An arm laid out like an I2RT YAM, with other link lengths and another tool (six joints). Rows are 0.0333 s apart.
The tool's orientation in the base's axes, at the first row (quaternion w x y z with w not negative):
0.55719, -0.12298, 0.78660, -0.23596
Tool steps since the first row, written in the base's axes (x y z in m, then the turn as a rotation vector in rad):
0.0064, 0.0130, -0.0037, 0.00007, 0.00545, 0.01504
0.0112, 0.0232, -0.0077, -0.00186, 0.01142, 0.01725
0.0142, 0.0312, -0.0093, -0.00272, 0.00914, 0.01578
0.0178, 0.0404, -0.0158, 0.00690, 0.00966, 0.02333
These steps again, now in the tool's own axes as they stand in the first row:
-0.0051, 0.0135, 0.0039, -0.01482, -0.00296, -0.00524
-0.0082, 0.0246, 0.0071, -0.01868, 0.00091, -0.00903
-0.0116, 0.0325, 0.0085, -0.01614, -0.00036, -0.00891
-0.0117, 0.0439, 0.0114, -0.02591, -0.00309, -0.00206

